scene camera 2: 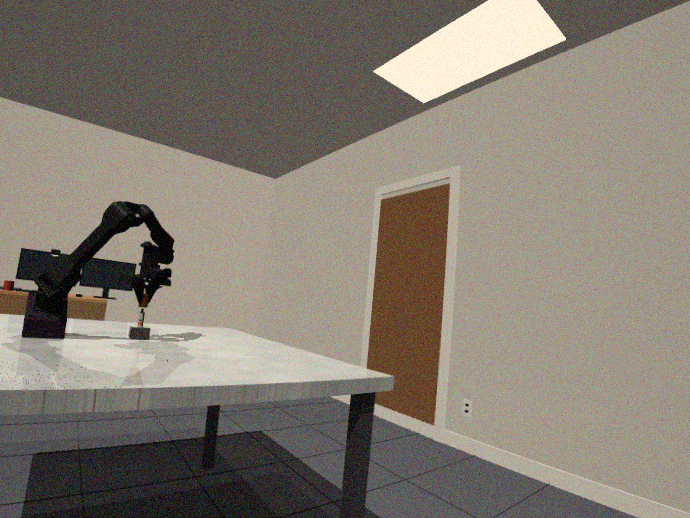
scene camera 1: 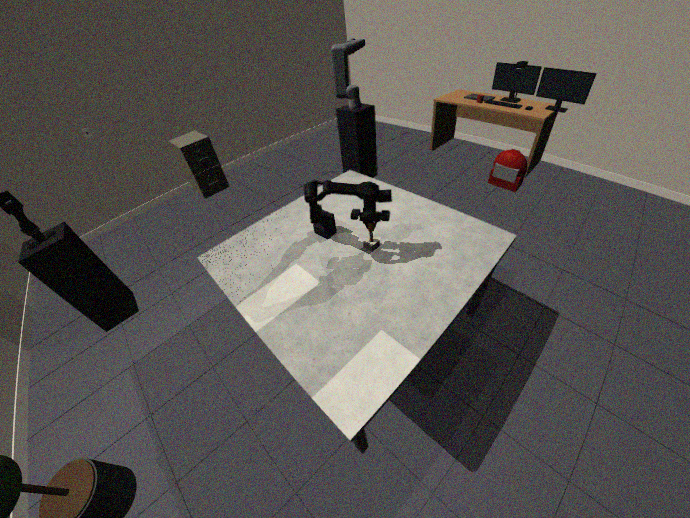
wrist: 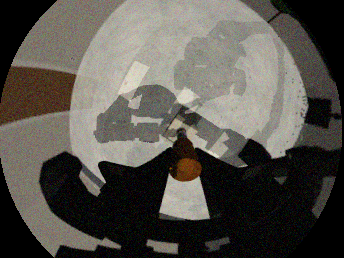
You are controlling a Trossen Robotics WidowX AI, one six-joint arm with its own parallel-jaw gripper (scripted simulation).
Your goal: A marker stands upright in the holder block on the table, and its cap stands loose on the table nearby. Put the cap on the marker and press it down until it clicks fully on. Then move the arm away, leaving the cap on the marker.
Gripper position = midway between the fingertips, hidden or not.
Observation:
My gripper [scene camera 2: 143, 303] carries an orange cap.
My gripper shows as well in the wrist view [wrist: 183, 150].

